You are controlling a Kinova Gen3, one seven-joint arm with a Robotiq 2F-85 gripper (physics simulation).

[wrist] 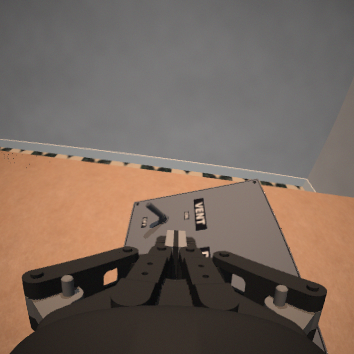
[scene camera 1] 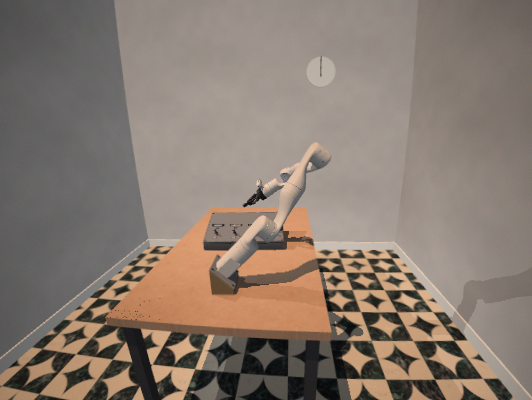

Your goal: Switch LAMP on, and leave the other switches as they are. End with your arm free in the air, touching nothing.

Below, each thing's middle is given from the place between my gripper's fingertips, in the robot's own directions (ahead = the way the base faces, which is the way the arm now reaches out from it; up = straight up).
Now: hand 18 cm above the grey switch panel (scene camera 1: 224, 223) and 6 cm short of it.
